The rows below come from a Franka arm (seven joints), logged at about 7 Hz.
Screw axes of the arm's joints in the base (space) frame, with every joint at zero. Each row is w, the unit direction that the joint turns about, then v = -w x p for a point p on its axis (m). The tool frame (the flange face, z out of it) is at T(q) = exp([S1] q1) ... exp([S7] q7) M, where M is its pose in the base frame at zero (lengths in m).
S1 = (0, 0, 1, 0, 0, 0)
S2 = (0, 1, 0, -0.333, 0, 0)
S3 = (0, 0, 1, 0, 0, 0)
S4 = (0, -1, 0, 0.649, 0, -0.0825)
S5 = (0, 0, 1, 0, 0, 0)
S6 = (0, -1, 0, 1.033, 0, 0)
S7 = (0, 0, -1, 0, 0.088, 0)
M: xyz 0.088 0 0.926 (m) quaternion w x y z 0 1 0 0
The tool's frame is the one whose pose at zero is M.
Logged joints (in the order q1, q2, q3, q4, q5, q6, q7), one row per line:
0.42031 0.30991 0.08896 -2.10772 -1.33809 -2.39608 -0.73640
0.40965 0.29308 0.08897 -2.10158 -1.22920 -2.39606 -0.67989
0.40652 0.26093 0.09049 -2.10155 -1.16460 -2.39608 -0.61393
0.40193 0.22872 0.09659 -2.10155 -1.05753 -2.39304 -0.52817
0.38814 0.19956 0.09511 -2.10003 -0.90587 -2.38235 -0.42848
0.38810 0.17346 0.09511 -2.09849 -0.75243 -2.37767 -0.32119
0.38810 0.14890 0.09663 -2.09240 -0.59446 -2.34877 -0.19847
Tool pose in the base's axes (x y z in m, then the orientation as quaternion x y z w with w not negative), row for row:
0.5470 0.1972 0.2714 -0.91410 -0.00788 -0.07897 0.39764
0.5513 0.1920 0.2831 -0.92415 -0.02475 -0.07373 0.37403
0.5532 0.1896 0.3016 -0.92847 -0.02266 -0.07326 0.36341
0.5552 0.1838 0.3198 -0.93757 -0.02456 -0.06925 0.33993
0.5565 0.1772 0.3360 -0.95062 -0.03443 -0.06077 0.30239
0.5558 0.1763 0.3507 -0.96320 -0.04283 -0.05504 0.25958
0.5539 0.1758 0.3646 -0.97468 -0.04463 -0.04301 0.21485
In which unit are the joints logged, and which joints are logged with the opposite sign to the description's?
The joints are logged in radians. Opposite sign: q3, q5, q6.
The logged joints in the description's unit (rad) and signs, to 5 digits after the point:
0.42031 0.30991 -0.08896 -2.10772 1.33809 2.39608 -0.73640
0.40965 0.29308 -0.08897 -2.10158 1.22920 2.39606 -0.67989
0.40652 0.26093 -0.09049 -2.10155 1.16460 2.39608 -0.61393
0.40193 0.22872 -0.09659 -2.10155 1.05753 2.39304 -0.52817
0.38814 0.19956 -0.09511 -2.10003 0.90587 2.38235 -0.42848
0.38810 0.17346 -0.09511 -2.09849 0.75243 2.37767 -0.32119
0.38810 0.14890 -0.09663 -2.09240 0.59446 2.34877 -0.19847

